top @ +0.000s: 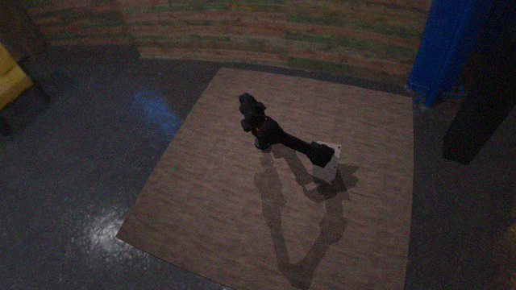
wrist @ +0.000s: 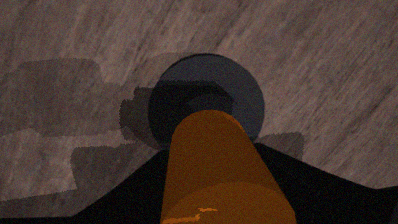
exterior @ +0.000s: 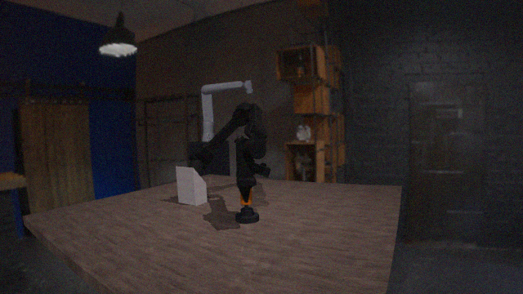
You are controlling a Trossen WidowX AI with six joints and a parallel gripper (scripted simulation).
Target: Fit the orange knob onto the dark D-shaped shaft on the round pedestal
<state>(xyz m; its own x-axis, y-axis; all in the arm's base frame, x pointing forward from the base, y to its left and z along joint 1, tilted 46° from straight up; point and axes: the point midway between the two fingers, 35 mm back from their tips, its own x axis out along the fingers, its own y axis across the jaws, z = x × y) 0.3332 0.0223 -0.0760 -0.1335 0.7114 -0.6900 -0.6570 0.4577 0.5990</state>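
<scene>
Now: the orange knob 2 cm above my gripper tip. Round my gripper tip: dark round pedestal: 4 cm below.
</scene>
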